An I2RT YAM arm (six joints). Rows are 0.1 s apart.
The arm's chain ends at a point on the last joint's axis. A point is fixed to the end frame.
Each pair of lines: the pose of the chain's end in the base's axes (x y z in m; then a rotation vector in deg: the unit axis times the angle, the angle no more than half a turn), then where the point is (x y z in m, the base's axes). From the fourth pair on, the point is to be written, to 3 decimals.
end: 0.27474, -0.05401, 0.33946, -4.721, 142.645, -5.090
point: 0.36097 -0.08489 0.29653
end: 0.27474, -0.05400, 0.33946, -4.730, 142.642, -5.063
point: 0.36097 -0.08484 0.29652
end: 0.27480, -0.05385, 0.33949, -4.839, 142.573, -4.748
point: 0.36117 -0.08431 0.29654
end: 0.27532, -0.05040, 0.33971, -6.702, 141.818, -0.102
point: 0.363 -0.075 0.296
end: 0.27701, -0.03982, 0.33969, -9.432, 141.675, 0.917
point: 0.366 -0.061 0.296
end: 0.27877, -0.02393, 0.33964, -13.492, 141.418, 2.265
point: 0.369 -0.040 0.296
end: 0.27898, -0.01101, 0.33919, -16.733, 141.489, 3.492
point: 0.369 -0.023 0.295
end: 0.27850, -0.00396, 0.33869, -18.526, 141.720, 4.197
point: 0.369 -0.013 0.294
